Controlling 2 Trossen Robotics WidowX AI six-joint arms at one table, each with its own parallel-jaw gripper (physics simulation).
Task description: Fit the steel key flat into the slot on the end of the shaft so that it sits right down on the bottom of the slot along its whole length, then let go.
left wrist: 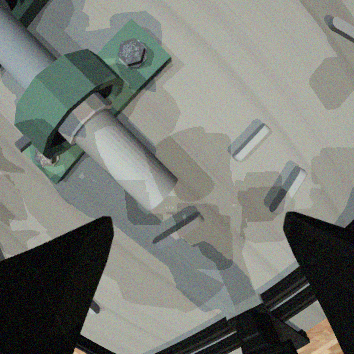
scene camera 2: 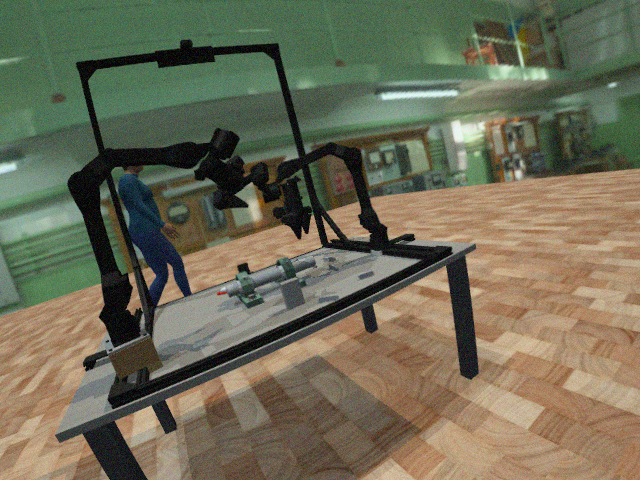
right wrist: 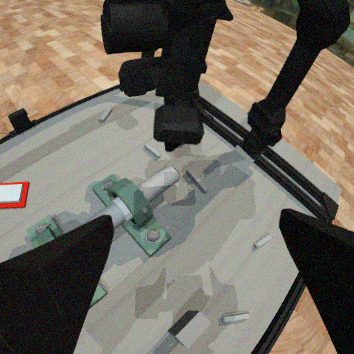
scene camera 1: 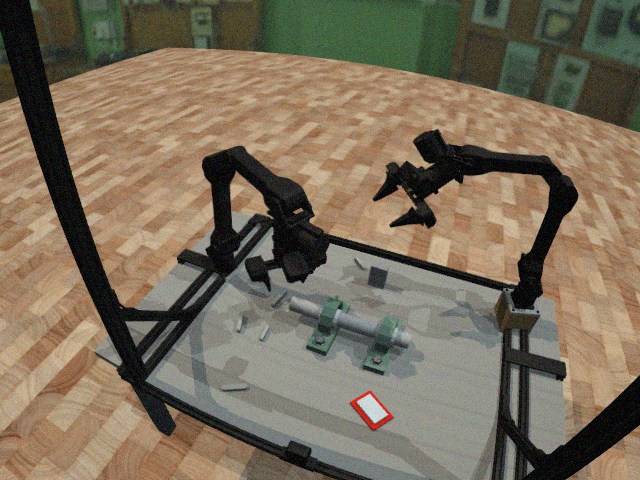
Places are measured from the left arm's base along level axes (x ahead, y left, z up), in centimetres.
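Where they show: left gripper, fingertip midpoint: point(left wrist: 199, 224) point(scene camera 2: 303, 236) point(scene camera 1: 285, 286); right gripper, fingertip midpoint: point(scene camera 2: 259, 199) point(right wrist: 196, 221) point(scene camera 1: 381, 213); left arm's base at its link origin: point(left wrist: 252, 320) point(scene camera 2: 381, 247) point(right wrist: 251, 147) point(scene camera 1: 224, 267); right arm's base at its link origin: point(scene camera 2: 125, 338) point(scene camera 1: 522, 301).
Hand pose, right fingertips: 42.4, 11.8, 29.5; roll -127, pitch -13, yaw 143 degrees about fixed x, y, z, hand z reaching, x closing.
Things, the pixels of their top centre, and the offset from my right fingertips, as dx, dy, dz.
- grey shaft at its top centre: point(left wrist: 15, 62) point(right wrist: 103, 215) point(scene camera 1: 350, 316) point(scene camera 2: 270, 269) +0.8, -13.0, -24.1
- grey block at its top centre: point(right wrist: 193, 329) point(scene camera 2: 288, 280) point(scene camera 1: 380, 265) -0.3, +9.3, -23.8
- red-bordered white card at its top centre: point(scene camera 1: 372, 408) point(right wrist: 5, 192) +16.4, -31.2, -30.0
A grey shaft point(scene camera 1: 356, 323) point(scene camera 2: 266, 275) point(left wrist: 125, 155) point(right wrist: 160, 183) lies through two green bearing blocks. I cannot make out its slot. Several small grey bars lie loose on the table, among them one bar point(scene camera 1: 280, 299) point(left wrist: 177, 225) point(right wrist: 195, 181) near the shaft's end, a second point(scene camera 1: 264, 332) point(left wrist: 251, 142) and a third point(scene camera 1: 240, 323) point(left wrist: 290, 187). I cannot tell which is the steel key. My left gripper point(scene camera 1: 285, 285) point(scene camera 2: 303, 235) point(left wrist: 200, 224) is open and empty, above the table near that shaft end. My right gripper point(scene camera 1: 383, 212) point(right wrist: 196, 221) is open and empty, high above the table's far side in scene camera 1.
A grey block point(scene camera 1: 377, 276) point(scene camera 2: 293, 293) point(right wrist: 192, 330) stands behind the shaft in scene camera 1. A red-bordered white card point(scene camera 1: 371, 409) lies in front. Another bar point(scene camera 1: 235, 386) lies front left. Green bearing blocks point(scene camera 1: 328, 316) point(left wrist: 65, 92) rise around the shaft. Black rails edge the table.
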